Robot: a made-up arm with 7 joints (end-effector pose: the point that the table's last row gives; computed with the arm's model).
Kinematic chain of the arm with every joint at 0, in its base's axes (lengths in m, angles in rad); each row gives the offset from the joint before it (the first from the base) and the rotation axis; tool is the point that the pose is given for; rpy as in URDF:
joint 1: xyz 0 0 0.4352 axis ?
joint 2: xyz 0 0 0 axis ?
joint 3: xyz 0 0 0.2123 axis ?
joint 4: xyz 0.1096 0 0 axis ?
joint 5: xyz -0.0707 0 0.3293 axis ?
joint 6: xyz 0 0 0 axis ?
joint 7: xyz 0.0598 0 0 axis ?
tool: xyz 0 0 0 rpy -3.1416 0 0
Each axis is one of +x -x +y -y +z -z.
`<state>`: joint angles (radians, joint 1 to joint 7).
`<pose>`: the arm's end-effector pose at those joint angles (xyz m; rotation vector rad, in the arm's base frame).
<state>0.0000 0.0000 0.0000 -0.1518 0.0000 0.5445 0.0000</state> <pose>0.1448 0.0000 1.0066 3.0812 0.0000 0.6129</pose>
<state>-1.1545 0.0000 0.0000 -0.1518 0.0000 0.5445 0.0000</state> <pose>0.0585 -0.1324 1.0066 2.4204 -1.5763 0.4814</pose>
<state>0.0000 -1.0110 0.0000 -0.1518 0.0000 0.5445 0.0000</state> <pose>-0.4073 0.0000 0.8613 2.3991 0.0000 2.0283</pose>
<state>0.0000 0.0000 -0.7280 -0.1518 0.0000 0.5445 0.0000</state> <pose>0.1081 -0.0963 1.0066 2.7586 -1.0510 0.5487</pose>
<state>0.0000 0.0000 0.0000 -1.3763 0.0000 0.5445 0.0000</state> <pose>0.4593 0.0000 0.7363 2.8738 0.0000 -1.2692</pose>
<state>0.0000 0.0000 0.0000 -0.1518 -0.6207 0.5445 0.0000</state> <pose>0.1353 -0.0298 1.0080 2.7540 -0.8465 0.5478</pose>
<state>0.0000 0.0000 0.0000 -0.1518 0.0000 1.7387 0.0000</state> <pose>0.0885 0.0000 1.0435 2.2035 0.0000 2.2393</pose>
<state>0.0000 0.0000 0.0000 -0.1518 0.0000 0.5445 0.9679</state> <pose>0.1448 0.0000 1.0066 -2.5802 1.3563 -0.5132</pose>
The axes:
joint 1: +z
joint 2: +y
joint 3: +z
joint 4: -y
joint 5: +z
joint 6: -y
joint 7: -z

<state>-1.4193 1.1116 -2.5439 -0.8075 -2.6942 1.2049 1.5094</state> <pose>-0.1184 -0.3879 0.9221 -0.5900 1.8699 -1.0097</pose>
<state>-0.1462 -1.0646 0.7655 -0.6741 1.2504 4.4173 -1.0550</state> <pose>-0.3068 0.1872 0.8129 0.5967 0.7571 -2.1803</pose>
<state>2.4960 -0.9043 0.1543 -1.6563 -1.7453 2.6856 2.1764</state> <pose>-0.1471 -0.0449 0.9435 -0.5809 -0.4307 -0.3219</pose>
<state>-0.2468 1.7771 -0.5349 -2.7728 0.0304 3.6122 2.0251</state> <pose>-0.1225 -0.1462 0.1597 0.7030 -1.9560 -0.1577</pose>
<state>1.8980 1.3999 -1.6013 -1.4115 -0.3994 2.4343 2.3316</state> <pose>0.3103 0.5034 0.4964 -1.6635 0.7411 -2.1737</pose>
